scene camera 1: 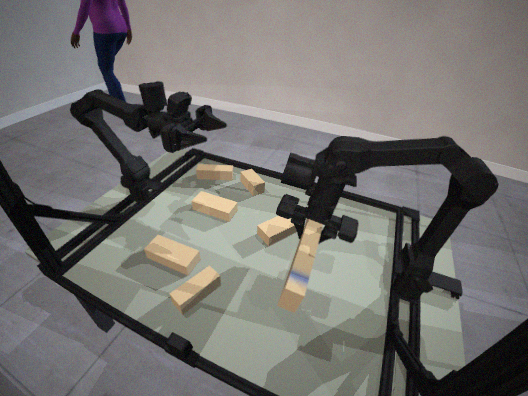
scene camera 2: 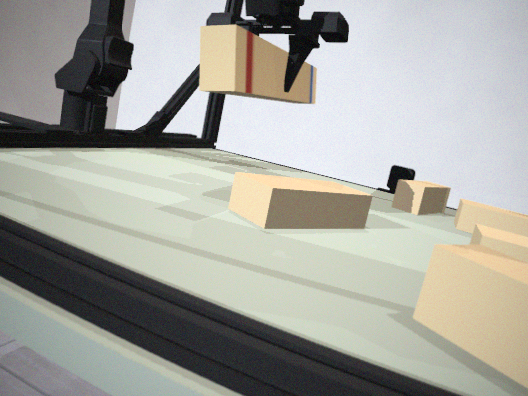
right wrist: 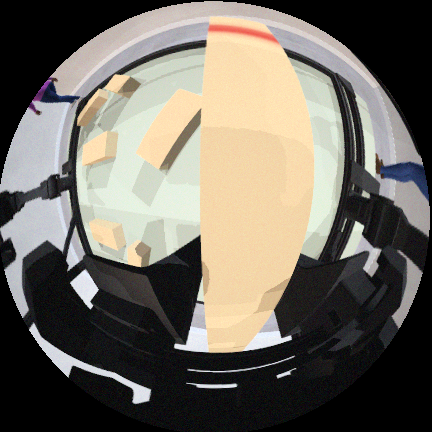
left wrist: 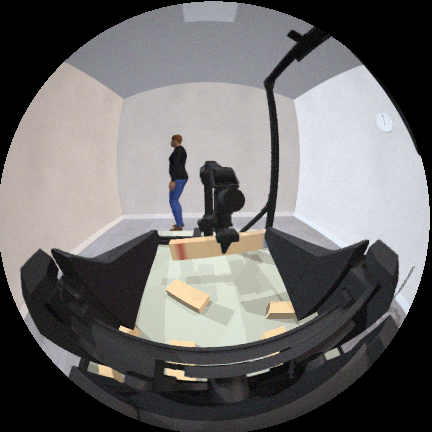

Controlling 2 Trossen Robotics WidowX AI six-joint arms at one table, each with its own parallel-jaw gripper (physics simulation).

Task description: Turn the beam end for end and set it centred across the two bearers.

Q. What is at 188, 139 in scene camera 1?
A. My left gripper.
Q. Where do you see a wooden beam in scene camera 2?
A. At 233, 61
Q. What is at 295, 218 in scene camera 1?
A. My right gripper.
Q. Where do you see a wooden beam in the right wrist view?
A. At 256, 170
